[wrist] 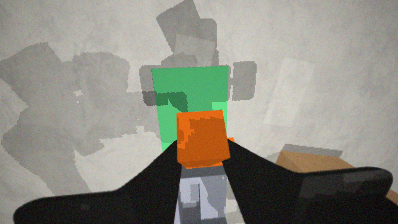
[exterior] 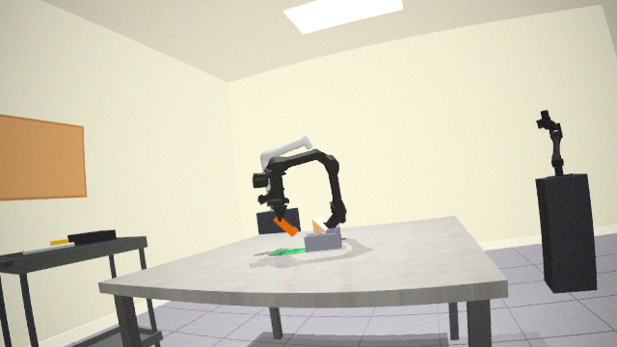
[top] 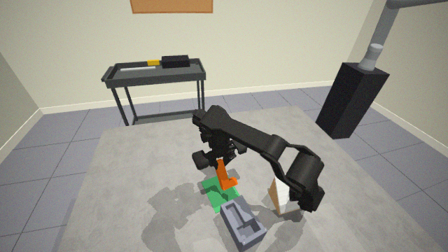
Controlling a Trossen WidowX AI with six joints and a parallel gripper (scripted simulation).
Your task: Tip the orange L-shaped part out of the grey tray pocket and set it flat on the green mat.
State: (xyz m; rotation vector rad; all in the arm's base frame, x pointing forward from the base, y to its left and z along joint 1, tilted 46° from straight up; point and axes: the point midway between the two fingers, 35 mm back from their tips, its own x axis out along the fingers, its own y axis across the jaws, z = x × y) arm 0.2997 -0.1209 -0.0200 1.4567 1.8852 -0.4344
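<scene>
Now: gripper tip 1 cm past the green mat, 2 cm to the right of it and 15 cm above it. Round my gripper tip: orange L-shaped part: 2 cm behind, 2 cm to the left, 3 cm below.
</scene>
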